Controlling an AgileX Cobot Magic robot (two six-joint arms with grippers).
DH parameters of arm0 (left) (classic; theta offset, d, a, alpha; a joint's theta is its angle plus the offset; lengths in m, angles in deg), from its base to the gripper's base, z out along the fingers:
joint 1: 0 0.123 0 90
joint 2: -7.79 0 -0.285 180
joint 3: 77.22 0 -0.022 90
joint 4: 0 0.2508 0 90
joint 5: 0 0 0.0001 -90
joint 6: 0 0.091 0 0
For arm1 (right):
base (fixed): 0 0 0 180
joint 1: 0 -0.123 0 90
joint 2: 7.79 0 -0.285 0
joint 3: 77.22 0 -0.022 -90
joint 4: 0 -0.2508 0 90
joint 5: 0 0 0.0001 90
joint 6: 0 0.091 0 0
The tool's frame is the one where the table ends.
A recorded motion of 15 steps. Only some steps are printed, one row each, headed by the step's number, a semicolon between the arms.
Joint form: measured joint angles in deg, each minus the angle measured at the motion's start. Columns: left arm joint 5, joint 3, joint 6, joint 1, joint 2, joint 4; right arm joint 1, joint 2, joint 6, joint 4, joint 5, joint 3.
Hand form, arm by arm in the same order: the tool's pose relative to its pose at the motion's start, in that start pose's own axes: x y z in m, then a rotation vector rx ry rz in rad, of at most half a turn. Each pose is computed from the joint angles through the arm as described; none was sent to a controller.
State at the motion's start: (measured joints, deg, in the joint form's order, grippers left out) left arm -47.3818 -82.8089 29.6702 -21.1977 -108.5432 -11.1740; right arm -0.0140 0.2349 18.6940 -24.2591 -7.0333 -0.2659
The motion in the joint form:
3: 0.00 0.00 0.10 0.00 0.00 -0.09; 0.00 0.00 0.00 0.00 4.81 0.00
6: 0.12 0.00 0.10 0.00 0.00 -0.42; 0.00 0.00 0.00 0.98 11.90 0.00
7: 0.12 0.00 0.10 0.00 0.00 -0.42; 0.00 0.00 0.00 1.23 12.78 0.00
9: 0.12 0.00 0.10 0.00 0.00 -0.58; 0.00 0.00 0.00 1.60 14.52 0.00
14: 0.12 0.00 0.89 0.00 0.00 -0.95; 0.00 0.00 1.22 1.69 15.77 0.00
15: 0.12 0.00 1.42 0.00 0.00 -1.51; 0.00 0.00 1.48 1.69 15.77 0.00
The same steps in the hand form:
3: -0.0001 -0.0001 0.0000 0.0010 -0.0006 0.0007; 0.0072 -0.0024 -0.0003 0.0269 0.0795 0.0000
6: -0.0004 -0.0003 0.0000 0.0036 -0.0045 -0.0032; 0.0177 -0.0061 -0.0020 0.0663 0.1968 -0.0171
7: -0.0004 -0.0003 0.0000 0.0036 -0.0045 -0.0032; 0.0190 -0.0066 -0.0023 0.0713 0.2114 -0.0215
9: -0.0005 -0.0005 0.0000 0.0054 -0.0055 -0.0051; 0.0215 -0.0076 -0.0029 0.0813 0.2400 -0.0280
14: -0.0007 -0.0009 0.0000 0.0095 -0.0079 0.0043; 0.0233 -0.0083 -0.0035 0.0914 0.2596 -0.0084
15: -0.0011 -0.0014 0.0000 0.0157 -0.0116 0.0069; 0.0233 -0.0083 -0.0035 0.0920 0.2594 -0.0039

